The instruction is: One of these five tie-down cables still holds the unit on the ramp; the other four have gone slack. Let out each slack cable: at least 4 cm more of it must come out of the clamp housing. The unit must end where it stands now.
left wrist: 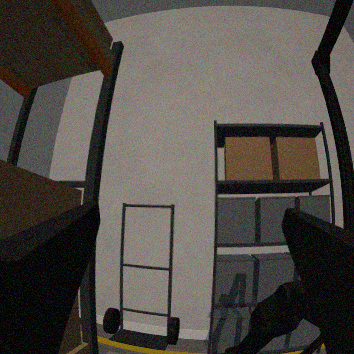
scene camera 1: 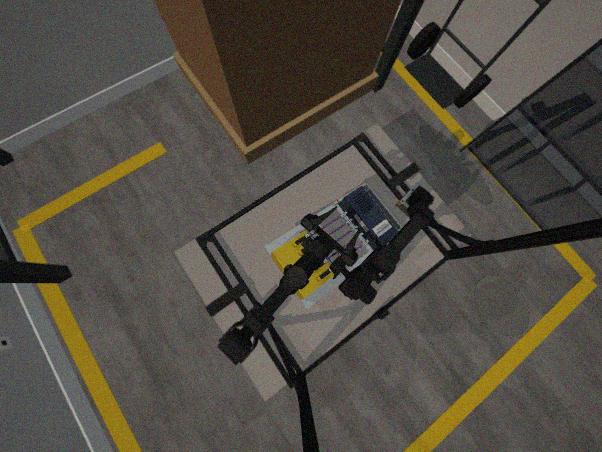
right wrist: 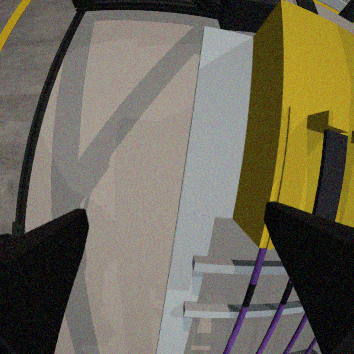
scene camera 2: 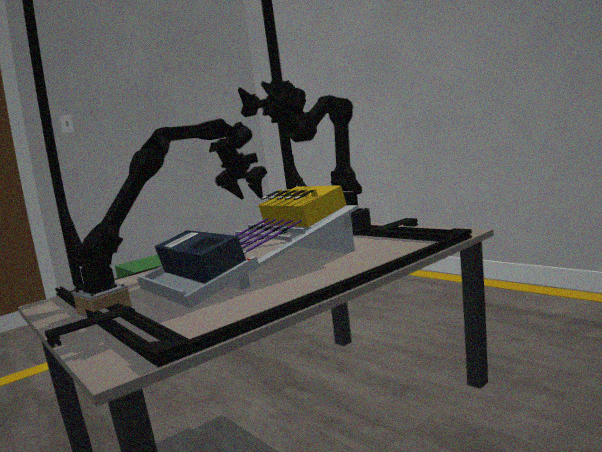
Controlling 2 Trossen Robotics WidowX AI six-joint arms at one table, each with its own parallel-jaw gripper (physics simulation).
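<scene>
The navy unit point(scene camera 1: 365, 207) point(scene camera 2: 200, 257) sits low on the pale grey ramp point(scene camera 2: 320, 242) point(right wrist: 212, 125). Purple cables point(scene camera 2: 262, 239) point(right wrist: 240, 325) with black marks run up to the yellow clamp housing point(scene camera 1: 286, 254) point(scene camera 2: 327, 206) point(right wrist: 315, 60). One dark lever point(right wrist: 334, 172) on the housing shows between yellow walls in the right wrist view. Which cable is taut I cannot tell. My right gripper point(scene camera 2: 251, 195) point(right wrist: 177, 216) is open and empty above the ramp, beside the housing's lower end. My left gripper point(scene camera 2: 251, 90) point(left wrist: 195, 216) is open and empty, high up, facing the wall.
A black frame point(scene camera 1: 280, 192) point(scene camera 2: 300, 302) runs around the table point(scene camera 2: 400, 250). A green block point(scene camera 2: 136, 266) lies behind the unit in scene camera 2. A large brown box stack point(scene camera 1: 295, 60), a hand truck point(left wrist: 146, 267) and a shelf rack point(left wrist: 272, 186) stand off the table.
</scene>
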